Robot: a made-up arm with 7 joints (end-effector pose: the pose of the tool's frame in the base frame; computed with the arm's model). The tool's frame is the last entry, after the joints. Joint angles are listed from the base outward.
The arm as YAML. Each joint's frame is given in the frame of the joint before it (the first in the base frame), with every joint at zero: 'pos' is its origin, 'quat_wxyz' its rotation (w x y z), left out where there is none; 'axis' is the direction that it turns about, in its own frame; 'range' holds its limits. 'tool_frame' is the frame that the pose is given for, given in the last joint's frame.
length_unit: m
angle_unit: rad
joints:
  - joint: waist
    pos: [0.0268, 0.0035, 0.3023]
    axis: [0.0, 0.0, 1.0]
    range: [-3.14, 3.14]
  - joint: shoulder
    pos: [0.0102, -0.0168, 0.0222]
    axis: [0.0, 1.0, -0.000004]
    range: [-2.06, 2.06]
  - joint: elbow
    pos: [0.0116, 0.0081, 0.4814]
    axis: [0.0, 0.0, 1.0]
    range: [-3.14, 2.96]
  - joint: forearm
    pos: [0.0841, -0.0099, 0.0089]
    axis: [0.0, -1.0, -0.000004]
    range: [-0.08, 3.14]
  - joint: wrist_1
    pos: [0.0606, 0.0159, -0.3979]
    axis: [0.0, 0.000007, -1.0]
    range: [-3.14, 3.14]
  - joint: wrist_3
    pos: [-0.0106, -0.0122, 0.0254]
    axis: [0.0, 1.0, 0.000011]
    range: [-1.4, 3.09]
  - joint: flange
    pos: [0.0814, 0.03, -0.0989]
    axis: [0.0, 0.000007, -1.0]
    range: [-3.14, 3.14]
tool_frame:
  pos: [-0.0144, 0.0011, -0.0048]
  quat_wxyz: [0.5, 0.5, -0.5, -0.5]
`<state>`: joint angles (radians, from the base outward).
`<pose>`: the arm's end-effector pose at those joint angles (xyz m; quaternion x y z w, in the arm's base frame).
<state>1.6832 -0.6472 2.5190 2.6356 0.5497 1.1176 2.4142</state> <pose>-0.0069 -0.7809 0.9074 0.3039 0.2598 0.0629 0.9144</pose>
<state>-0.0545 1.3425 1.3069 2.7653 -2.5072 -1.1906 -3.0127</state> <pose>0.8051 0.2065 0.4878 -0.6532 -0.1059 0.7390 0.1267</pose>
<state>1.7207 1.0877 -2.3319 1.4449 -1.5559 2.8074 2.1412</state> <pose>0.1890 0.3066 0.8547 0.6134 0.3794 -0.4471 0.5290</pose>
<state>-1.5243 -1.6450 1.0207 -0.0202 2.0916 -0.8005 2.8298</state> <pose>0.0286 0.1189 0.4748 -0.3219 -0.3542 -0.2252 0.8486</pose>
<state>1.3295 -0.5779 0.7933 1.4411 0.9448 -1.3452 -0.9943</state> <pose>-0.2051 0.0604 1.0048 -0.7924 0.2325 0.0436 0.5623</pose>
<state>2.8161 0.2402 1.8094 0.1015 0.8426 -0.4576 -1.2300</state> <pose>-0.0974 -0.2287 0.3924 0.0019 -0.8290 -0.5380 0.1527</pose>
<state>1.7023 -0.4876 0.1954 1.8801 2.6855 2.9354 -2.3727</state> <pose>-0.0661 -0.0794 1.1224 0.3118 -0.5283 -0.0764 0.7860</pose>
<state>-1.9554 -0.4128 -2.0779 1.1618 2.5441 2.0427 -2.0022</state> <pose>-0.3142 0.5144 0.7101 -0.3900 -0.6585 0.5664 0.3057</pose>
